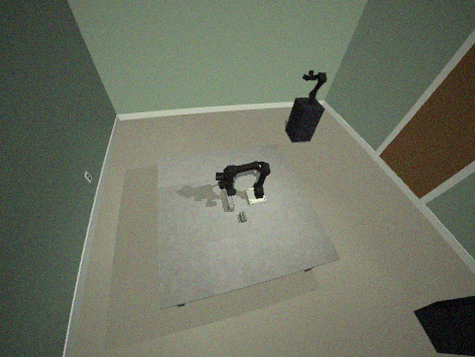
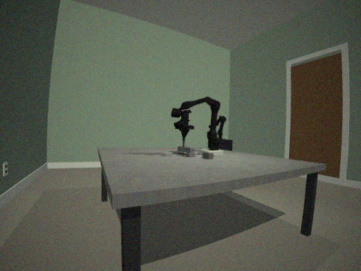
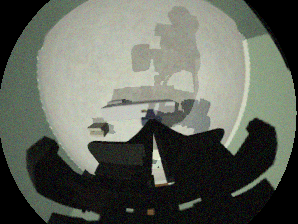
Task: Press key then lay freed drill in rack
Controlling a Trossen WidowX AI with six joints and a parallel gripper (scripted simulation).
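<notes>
Right now the drill is 80 mm below my gripper tip, 60 mm to the left of it and 10 mm behind it. From my gripper tip the other things lie so: grey block 200 mm to the left, 110 mm below, 90 mm behind; then grey fixture block 90 mm below, 40 mm to the left, 10 mm behind.
</notes>
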